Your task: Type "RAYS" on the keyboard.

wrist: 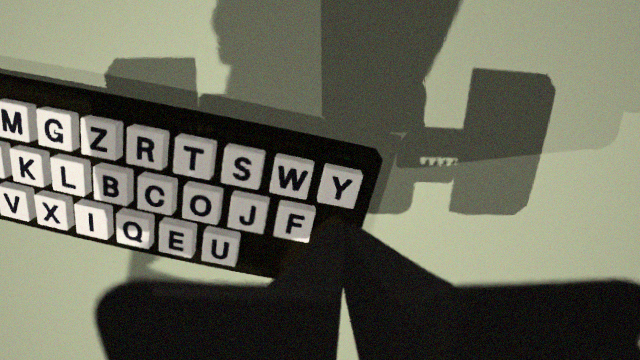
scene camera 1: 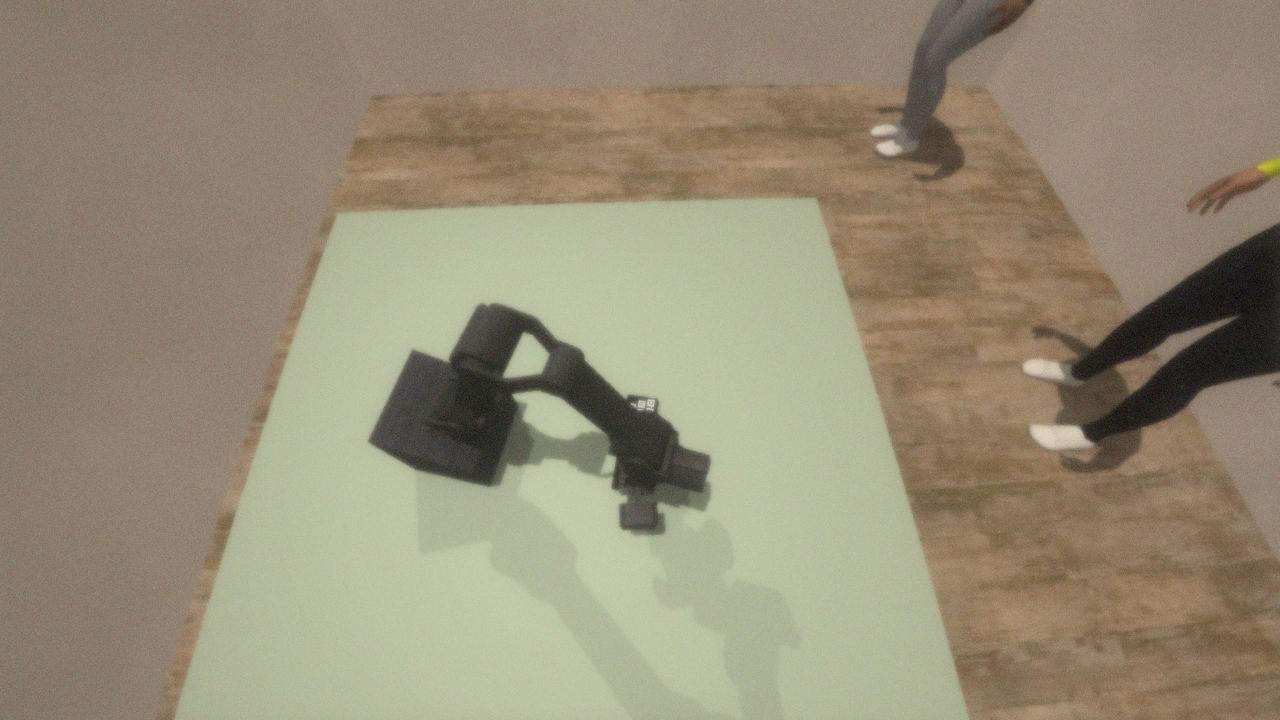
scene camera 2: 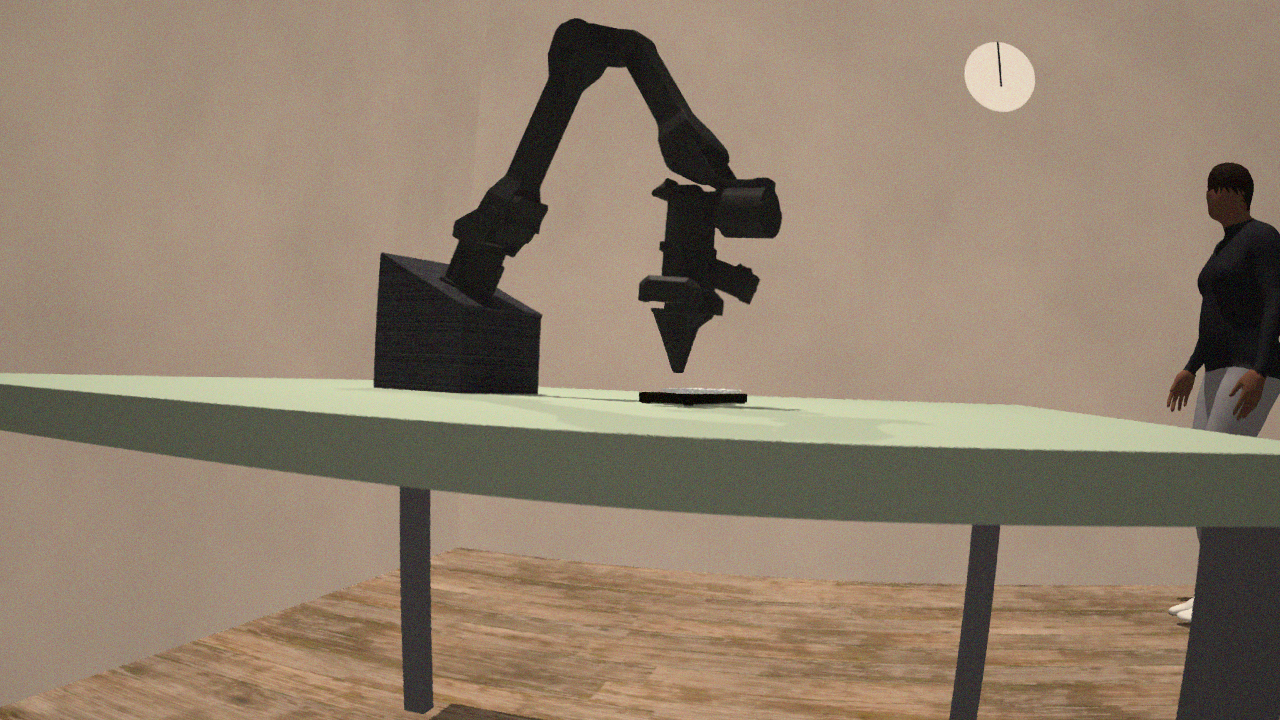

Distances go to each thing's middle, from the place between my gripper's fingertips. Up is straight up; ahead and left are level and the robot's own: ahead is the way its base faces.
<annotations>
The black keyboard (scene camera 2: 688, 396) is 2 cm ahead of my hand, 8 cm to the left of it and 3 cm below it.
</annotations>
